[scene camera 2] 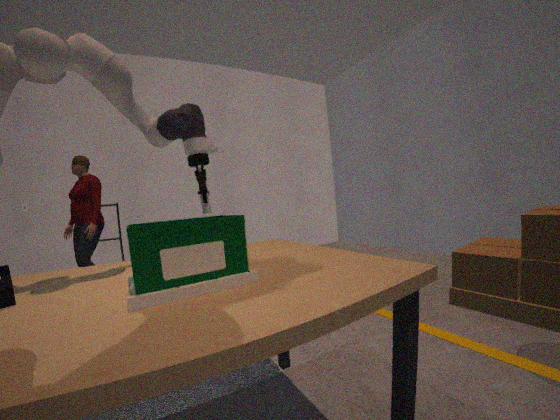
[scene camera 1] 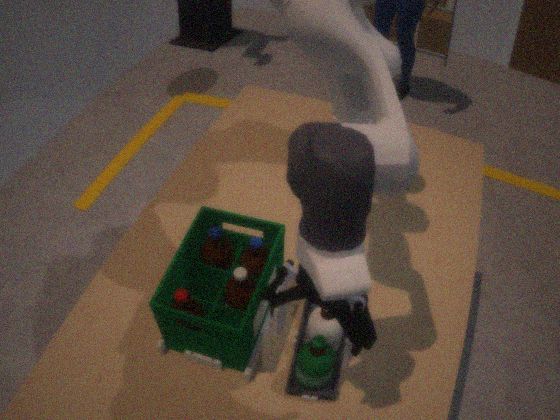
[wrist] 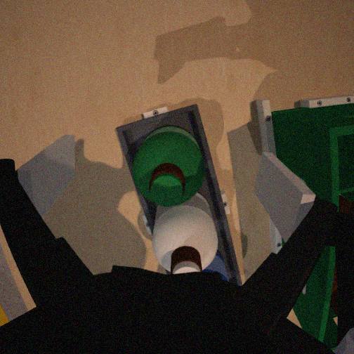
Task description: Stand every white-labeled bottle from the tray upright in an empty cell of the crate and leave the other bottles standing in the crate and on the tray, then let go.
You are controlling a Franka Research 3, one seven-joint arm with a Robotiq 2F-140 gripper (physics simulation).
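The white-labeled bottle (scene camera 1: 322,325) (wrist: 185,237) stands in the dark tray (scene camera 1: 300,394) (wrist: 209,150) behind the green bottle (scene camera 1: 316,365) (wrist: 168,150). A blue bottle (wrist: 216,265) shows partly beyond it in the wrist view. My gripper (scene camera 1: 309,331) (scene camera 2: 206,207) (wrist: 166,163) is open and empty, its fingers spread to either side of the tray, one near the crate's side. The green crate (scene camera 1: 197,325) (scene camera 2: 187,232) (wrist: 300,125) holds two blue-capped bottles (scene camera 1: 216,250) (scene camera 1: 254,257), a white-capped bottle (scene camera 1: 239,290) and a red-capped bottle (scene camera 1: 182,300). Its middle-left and front-right cells look empty.
The crate stands beside the tray on the wooden table (scene camera 1: 250,185) (scene camera 2: 300,305). Light brackets (scene camera 1: 202,359) (scene camera 2: 192,291) (wrist: 265,125) line the crate's base. A person (scene camera 2: 86,205) stands beyond the table, and cardboard boxes (scene camera 2: 485,270) stand on the right in the second scene view.
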